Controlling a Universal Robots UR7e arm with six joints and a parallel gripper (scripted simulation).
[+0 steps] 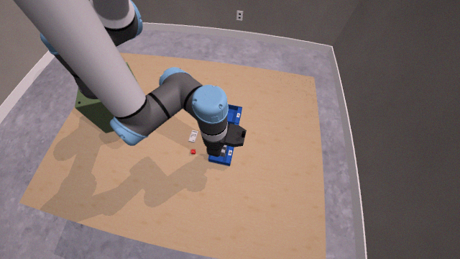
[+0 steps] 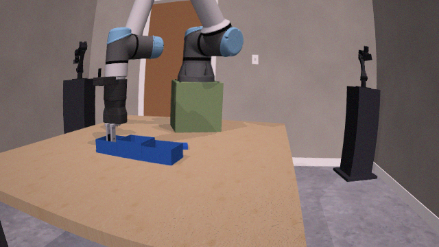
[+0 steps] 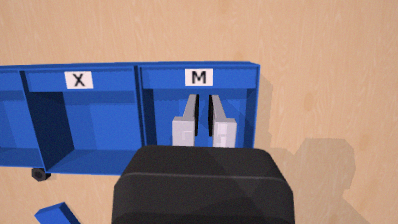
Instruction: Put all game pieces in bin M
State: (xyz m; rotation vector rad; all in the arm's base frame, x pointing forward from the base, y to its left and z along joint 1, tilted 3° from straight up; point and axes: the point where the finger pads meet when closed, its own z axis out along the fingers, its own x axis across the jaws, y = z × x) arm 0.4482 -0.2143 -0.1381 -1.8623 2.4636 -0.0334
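Right now my hand is 9 cm to the right of the blue three-part bin, 2 cm short of it and 1 cm above it. Also, from my hand: red die (12 cm behind, 3 cm below, 1 cm to the left); flat blue tile (20 cm to the left, 10 cm behind, 3 cm below); white domino (12 cm behind, 8 cm to the left, 3 cm below).
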